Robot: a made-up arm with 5 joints. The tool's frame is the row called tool.
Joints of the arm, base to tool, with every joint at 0 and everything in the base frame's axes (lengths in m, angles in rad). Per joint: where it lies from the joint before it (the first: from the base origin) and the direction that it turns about. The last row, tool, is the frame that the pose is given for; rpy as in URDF.
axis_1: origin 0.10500 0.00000 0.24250 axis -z
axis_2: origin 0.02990 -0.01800 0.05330 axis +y
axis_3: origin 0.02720 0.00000 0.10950 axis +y
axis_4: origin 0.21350 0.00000 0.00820 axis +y
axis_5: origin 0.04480 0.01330 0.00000 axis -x
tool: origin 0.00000 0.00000 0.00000 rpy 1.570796 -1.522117 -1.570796
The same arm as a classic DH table. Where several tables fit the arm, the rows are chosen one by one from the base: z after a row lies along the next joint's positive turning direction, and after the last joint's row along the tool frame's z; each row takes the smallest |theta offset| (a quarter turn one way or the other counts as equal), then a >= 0, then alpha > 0; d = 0 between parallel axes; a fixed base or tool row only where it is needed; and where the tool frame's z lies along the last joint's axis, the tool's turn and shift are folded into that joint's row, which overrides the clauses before.
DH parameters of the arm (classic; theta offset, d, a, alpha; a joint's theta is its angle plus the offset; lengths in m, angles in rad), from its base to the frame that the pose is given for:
base (fixed): 0 0 0.105 3.1416
axis_1: 0 -0.2958 0.0299 1.5708
axis_2: -1.3273 0 0.1128 0
axis_3: 1.2889 0 0.2137 0
axis_4: -1.5324 -0.0047 0 1.5708
axis_5: -0.0487 -0.0448 0 0

